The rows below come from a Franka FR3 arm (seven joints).
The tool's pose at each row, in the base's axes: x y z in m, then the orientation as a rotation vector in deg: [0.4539, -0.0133, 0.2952, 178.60, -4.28, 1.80]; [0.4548, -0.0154, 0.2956, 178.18, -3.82, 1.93]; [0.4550, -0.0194, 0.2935, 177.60, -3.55, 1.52]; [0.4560, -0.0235, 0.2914, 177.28, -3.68, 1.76]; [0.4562, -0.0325, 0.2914, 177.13, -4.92, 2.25]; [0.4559, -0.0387, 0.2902, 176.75, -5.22, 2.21]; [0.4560, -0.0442, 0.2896, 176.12, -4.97, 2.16]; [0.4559, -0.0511, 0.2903, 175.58, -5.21, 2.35]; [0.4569, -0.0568, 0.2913, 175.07, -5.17, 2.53]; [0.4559, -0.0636, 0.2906, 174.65, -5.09, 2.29]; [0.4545, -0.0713, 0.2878, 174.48, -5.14, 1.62]
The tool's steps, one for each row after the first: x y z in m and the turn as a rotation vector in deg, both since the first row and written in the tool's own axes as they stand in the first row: [0.0010, 0.0021, -0.0003, -0.42, 0.10, -0.29]; [0.0014, 0.0060, 0.0019, -1.02, -0.14, -0.47]; [0.0025, 0.0100, 0.0041, -1.33, 0.02, -0.38]; [0.0031, 0.0190, 0.0043, -1.44, 0.33, 0.43]; [0.0031, 0.0252, 0.0056, -1.82, 0.31, 0.62]; [0.0035, 0.0306, 0.0064, -2.46, 0.30, 0.47]; [0.0037, 0.0375, 0.0058, -2.98, 0.44, 0.63]; [0.0050, 0.0432, 0.0050, -3.49, 0.58, 0.61]; [0.0043, 0.0500, 0.0058, -3.92, 0.43, 0.56]; [0.0032, 0.0577, 0.0088, -4.10, 0.00, 0.59]
